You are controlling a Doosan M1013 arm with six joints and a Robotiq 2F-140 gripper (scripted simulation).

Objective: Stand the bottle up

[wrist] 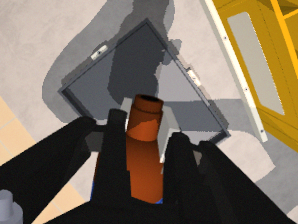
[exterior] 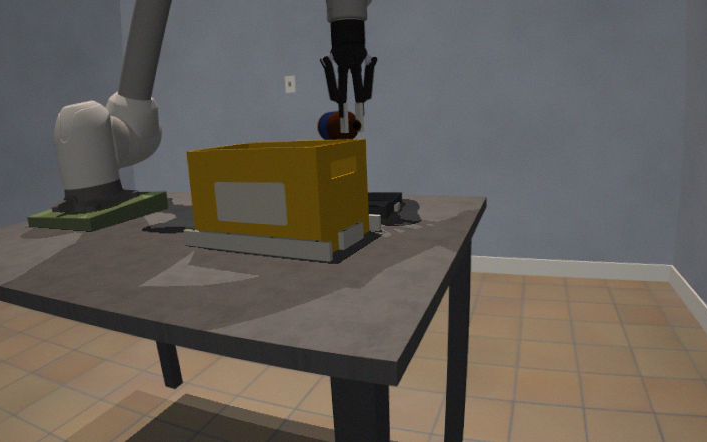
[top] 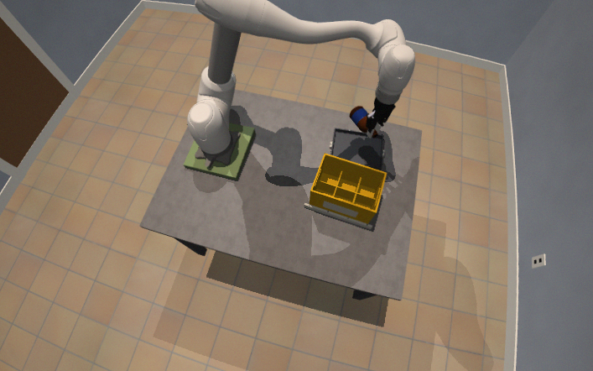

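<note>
My hand is 4 cm past the bottle, 4 cm to the right of it and 2 cm above it. From my hand the other things lie so: yellow crate (6 cm behind, 25 cm to the right, 13 cm below); then tray (4 cm behind, 2 cm to the left, 20 cm below).
</note>
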